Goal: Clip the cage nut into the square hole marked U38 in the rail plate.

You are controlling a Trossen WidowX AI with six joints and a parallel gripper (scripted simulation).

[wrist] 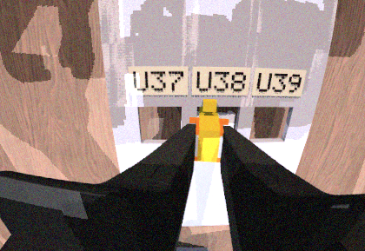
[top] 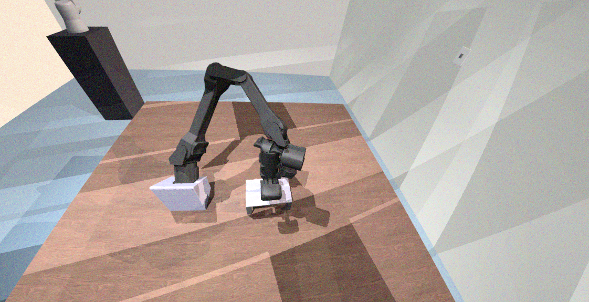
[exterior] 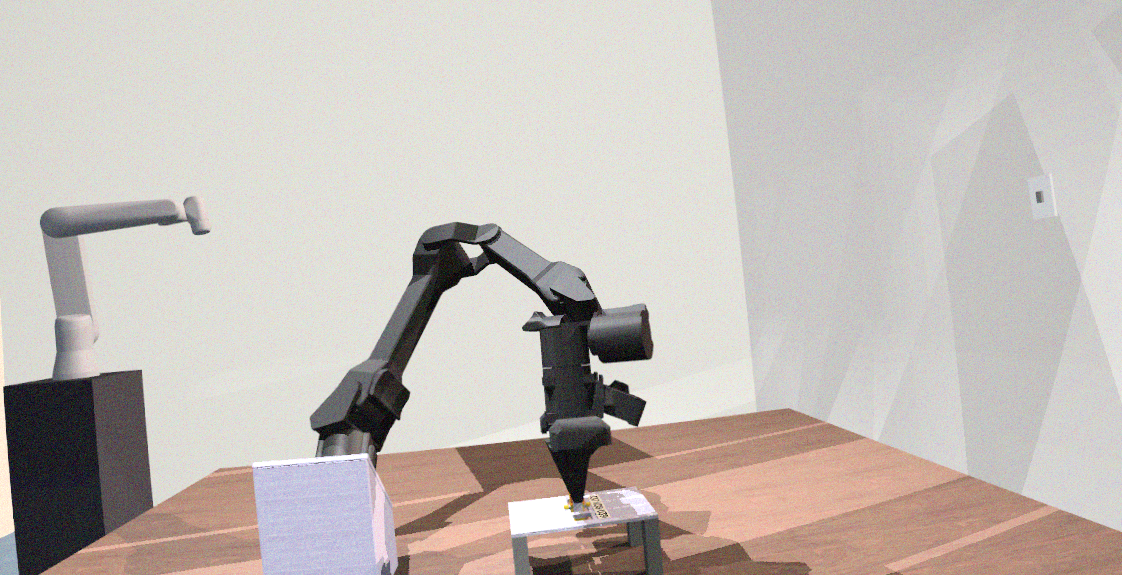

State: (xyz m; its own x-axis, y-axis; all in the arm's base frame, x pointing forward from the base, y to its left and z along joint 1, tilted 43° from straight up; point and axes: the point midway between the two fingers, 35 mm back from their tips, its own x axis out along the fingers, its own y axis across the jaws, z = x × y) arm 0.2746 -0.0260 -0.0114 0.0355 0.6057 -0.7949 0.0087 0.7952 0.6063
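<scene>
The cage nut lies 10 mm below my gripper tip.
</scene>
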